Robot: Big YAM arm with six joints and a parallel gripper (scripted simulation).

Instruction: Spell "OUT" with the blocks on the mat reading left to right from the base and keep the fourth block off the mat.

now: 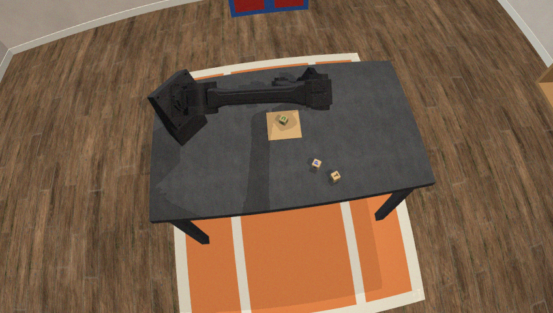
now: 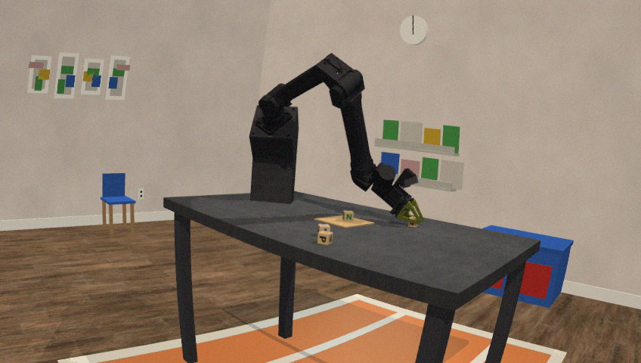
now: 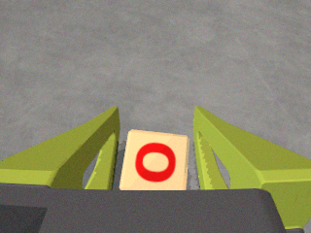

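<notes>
My gripper is now 2 cm past the O block and 1 cm above it. The rest, counted from my hand: green-lettered block: 22 cm behind, 8 cm to the right; then P block: 19 cm behind, 32 cm to the right, 1 cm below; then tan mat: 23 cm behind, 9 cm to the right, 2 cm below.
</notes>
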